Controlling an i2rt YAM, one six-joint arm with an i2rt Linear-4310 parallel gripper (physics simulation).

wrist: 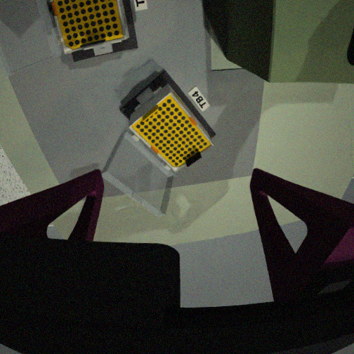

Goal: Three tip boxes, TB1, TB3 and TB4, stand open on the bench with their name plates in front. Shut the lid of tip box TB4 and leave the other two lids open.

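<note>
Tip box TB4 (172, 132), with a yellow perforated top and dark base, stands turned at an angle near the middle of the wrist view. Its name plate (199, 99) reads TB4. Its clear lid (132, 193) is open, spread to the lower left from the box's lower-left edge. My gripper (176, 177) is open and empty, its fingers wide apart at the lower left and lower right of the box in view. A second tip box (90, 22) is cut off at the top left; its name plate (141, 4) shows one letter, T. A third box does not show.
A large green block-like object (310, 42) stands at the upper right, beyond TB4's name plate side. The grey bench area (65, 115) has a pale green border (300, 135). A faint clear panel shows left of the second box. Shadows fall around TB4.
</note>
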